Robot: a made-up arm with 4 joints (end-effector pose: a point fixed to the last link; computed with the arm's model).
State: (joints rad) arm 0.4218 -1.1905 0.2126 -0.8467
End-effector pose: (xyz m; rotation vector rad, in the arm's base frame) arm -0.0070 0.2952 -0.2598 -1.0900 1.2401 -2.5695
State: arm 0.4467 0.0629 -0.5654 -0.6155
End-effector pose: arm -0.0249 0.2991 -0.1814 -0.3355 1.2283 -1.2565
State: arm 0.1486 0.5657 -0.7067 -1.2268
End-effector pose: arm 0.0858 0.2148 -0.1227 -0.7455 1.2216 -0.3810
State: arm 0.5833 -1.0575 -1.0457 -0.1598
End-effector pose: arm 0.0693 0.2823 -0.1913 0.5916 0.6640 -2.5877
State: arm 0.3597 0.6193 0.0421 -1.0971
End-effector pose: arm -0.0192 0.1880 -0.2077 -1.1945 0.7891 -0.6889
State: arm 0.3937 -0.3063 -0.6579 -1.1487
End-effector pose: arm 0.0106 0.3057 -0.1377 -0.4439 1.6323 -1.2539
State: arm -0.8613 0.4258 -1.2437 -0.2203
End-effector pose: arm 0.4605 0.3068 0.1572 0.8312 0.3594 -0.4989
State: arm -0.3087 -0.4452 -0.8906 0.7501
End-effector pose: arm 0.4908 0.2618 -0.0067 1.7039 -0.3430 -1.8517
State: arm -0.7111 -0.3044 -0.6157 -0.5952
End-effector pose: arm 0.5159 0.3186 0.0518 0.6862 0.3258 -1.3650
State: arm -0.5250 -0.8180 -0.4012 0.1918
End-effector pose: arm 0.5699 0.2537 -0.0123 1.1848 -0.2916 -2.1614
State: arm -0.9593 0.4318 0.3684 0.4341
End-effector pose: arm 0.7051 0.2173 0.1713 0.6691 -1.4140 -0.9143
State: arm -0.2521 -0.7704 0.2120 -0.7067
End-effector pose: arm 0.3535 0.2694 -0.2018 -0.2978 0.6163 -2.3023
